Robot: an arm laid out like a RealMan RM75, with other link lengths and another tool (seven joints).
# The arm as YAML. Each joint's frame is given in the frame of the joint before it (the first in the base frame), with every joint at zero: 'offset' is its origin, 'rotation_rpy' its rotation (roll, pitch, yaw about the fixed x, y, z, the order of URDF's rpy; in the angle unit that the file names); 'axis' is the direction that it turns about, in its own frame. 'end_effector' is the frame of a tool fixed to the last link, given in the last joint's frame.
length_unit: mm
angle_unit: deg
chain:
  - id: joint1
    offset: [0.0, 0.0, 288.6]
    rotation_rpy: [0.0, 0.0, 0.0]
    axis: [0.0, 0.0, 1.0]
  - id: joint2
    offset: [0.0, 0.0, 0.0]
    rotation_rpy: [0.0, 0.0, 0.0]
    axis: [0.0, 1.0, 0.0]
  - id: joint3
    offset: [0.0, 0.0, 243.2]
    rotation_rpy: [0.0, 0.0, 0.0]
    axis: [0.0, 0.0, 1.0]
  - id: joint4
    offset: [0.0, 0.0, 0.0]
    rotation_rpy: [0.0, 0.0, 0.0]
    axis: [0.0, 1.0, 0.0]
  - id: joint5
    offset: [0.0, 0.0, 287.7]
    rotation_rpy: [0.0, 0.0, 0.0]
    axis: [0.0, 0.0, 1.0]
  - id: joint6
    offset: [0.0, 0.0, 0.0]
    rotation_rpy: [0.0, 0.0, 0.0]
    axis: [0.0, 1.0, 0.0]
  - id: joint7
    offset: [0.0, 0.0, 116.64]
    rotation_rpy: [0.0, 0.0, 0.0]
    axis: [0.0, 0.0, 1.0]
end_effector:
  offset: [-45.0, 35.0, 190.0]
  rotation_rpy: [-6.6, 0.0, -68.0]
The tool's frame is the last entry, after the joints.
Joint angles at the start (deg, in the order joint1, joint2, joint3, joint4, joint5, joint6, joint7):
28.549 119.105 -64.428 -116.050 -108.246 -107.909 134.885
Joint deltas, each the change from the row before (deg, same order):
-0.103 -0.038 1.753 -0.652 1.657 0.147 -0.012
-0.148 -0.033 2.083 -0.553 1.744 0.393 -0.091
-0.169 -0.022 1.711 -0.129 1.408 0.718 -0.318
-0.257 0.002 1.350 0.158 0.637 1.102 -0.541
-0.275 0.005 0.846 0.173 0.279 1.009 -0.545
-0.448 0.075 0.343 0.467 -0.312 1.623 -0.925
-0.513 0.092 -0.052 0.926 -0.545 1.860 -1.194
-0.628 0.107 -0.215 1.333 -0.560 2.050 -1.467
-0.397 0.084 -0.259 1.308 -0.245 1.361 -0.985
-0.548 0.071 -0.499 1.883 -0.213 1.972 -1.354
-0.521 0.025 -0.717 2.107 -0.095 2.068 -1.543
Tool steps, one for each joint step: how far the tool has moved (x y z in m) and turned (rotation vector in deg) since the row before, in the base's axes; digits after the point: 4 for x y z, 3 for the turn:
-0.0056 -0.0002 0.0108 0.946 1.690 0.500
-0.0056 0.0016 0.0128 1.316 2.012 0.371
-0.0045 0.0033 0.0111 1.275 1.904 0.233
-0.0021 0.0069 0.0093 1.587 1.584 -0.179
-0.0009 0.0061 0.0065 1.326 1.089 -0.189
0.0006 0.0096 0.0045 1.615 0.955 -0.415
0.0022 0.0111 0.0024 1.433 0.823 -0.566
0.0041 0.0125 0.0014 1.340 0.833 -0.710
0.0036 0.0085 -0.0002 0.510 0.676 -0.636
0.0050 0.0115 -0.0010 0.625 0.933 -0.844
0.0055 0.0113 -0.0026 0.487 0.856 -0.714

